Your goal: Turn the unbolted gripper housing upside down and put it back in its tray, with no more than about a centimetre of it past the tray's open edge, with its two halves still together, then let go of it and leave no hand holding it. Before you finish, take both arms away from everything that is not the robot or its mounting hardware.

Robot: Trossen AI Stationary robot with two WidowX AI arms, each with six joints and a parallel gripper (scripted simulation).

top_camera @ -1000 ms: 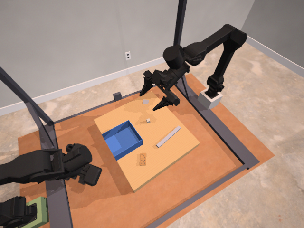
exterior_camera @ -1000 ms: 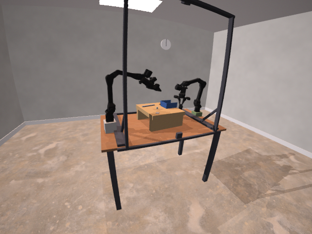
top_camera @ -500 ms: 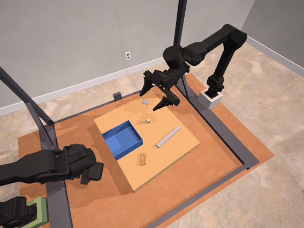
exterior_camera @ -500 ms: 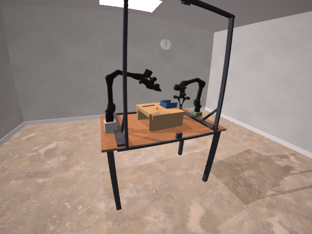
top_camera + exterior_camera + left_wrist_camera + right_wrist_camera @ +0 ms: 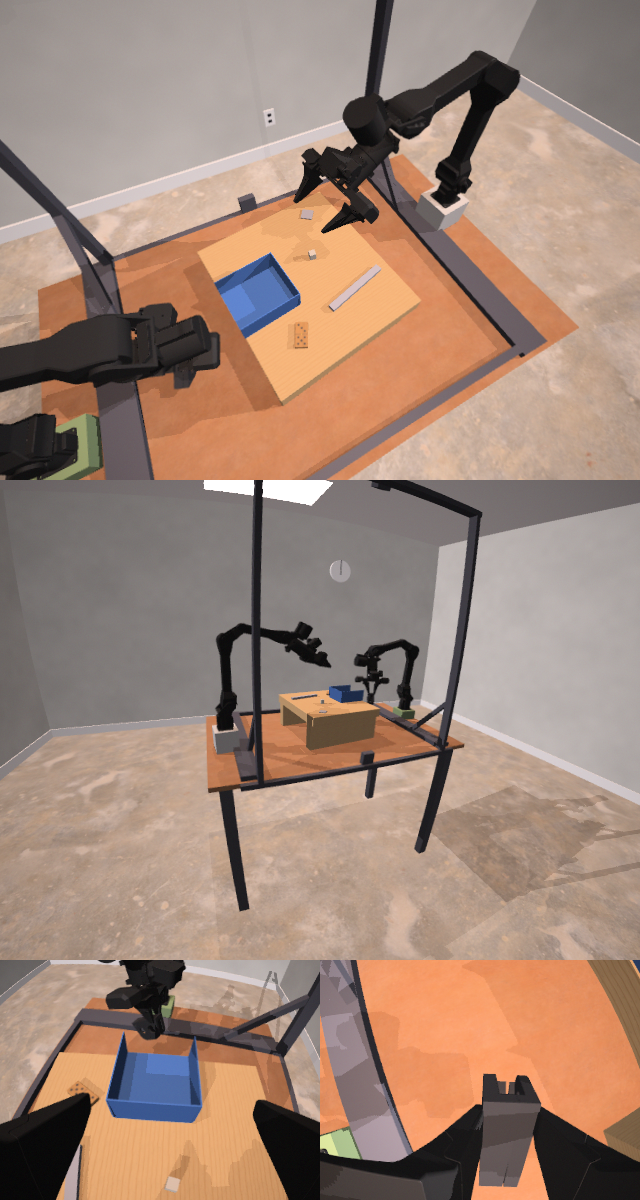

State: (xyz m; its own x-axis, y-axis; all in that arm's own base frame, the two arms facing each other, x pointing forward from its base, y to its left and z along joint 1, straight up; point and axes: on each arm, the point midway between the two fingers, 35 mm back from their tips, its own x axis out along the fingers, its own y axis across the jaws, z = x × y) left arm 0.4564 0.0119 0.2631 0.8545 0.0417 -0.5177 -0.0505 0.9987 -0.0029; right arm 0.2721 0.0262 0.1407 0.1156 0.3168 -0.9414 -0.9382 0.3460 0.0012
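My right gripper is now 10 mm to the left of the gripper housing and 60 mm above it. From my right hand the other things lie so: wooden platform: 20 mm behind, 300 mm to the left, 90 mm below; then blue tray: 10 mm behind, 220 mm to the left, 20 mm below; then small cube: 40 mm behind, 350 mm to the left, 20 mm below.
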